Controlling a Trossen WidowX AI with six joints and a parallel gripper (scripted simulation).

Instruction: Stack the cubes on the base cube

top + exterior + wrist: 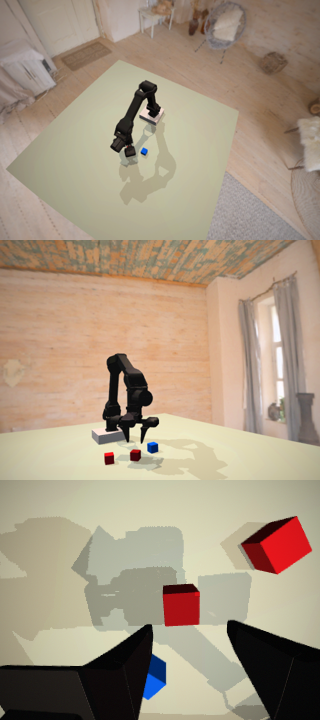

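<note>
The blue base cube is 9 cm to the left of my gripper tip, 5 cm below it and 4 cm behind it. Round my gripper tip: red cube (10 cm to the right, 5 cm below, 1 cm behind).
</note>
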